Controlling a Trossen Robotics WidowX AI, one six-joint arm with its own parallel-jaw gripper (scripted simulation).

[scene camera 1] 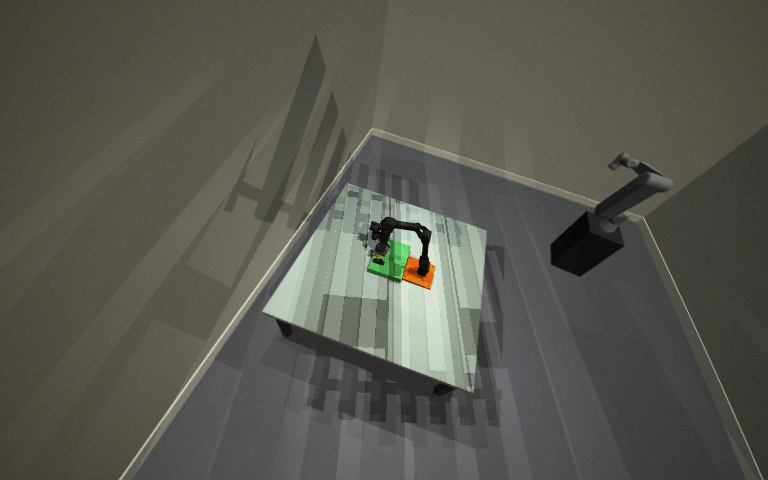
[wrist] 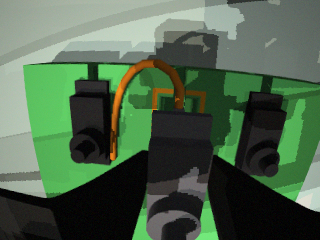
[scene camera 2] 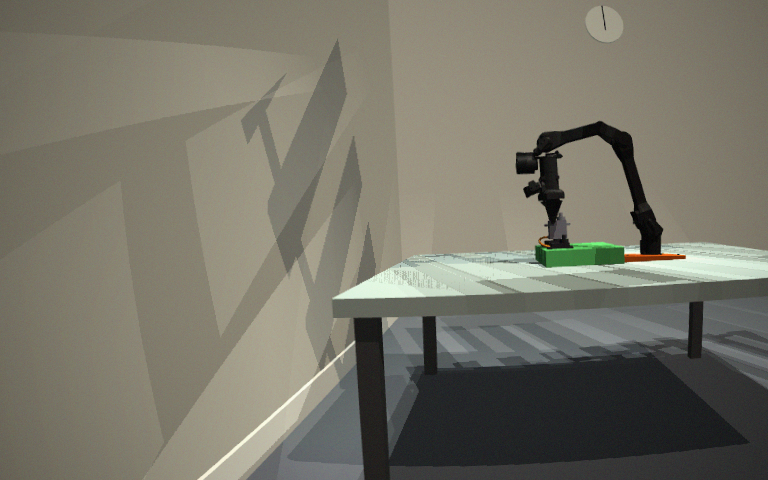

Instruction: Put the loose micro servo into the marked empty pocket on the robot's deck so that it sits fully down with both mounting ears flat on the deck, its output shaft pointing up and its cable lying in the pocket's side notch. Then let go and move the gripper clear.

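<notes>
Visible: my gripper (scene camera 2: 552,223). The gripper (wrist: 178,160) is likewise visible.
</notes>
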